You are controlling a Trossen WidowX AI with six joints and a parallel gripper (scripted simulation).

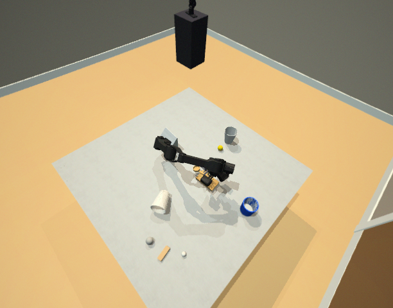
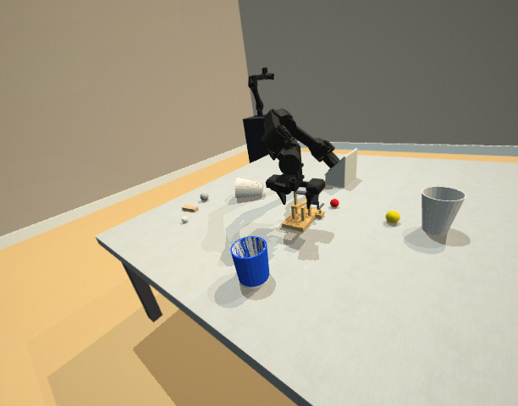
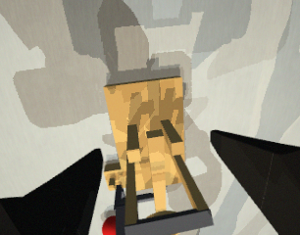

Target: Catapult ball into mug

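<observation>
Now: gripper tip 170 mm past the red ball, 70 mm to the right of it and 60 mm above it. Also, from my gripper tip: yellow ball: 140 mm behind, 270 mm to the left, 50 mm below; wooden catapult: 70 mm behind, 20 mm to the left, 20 mm below; blue mug: 280 mm ahead, 20 mm to the left, 40 mm below.
</observation>
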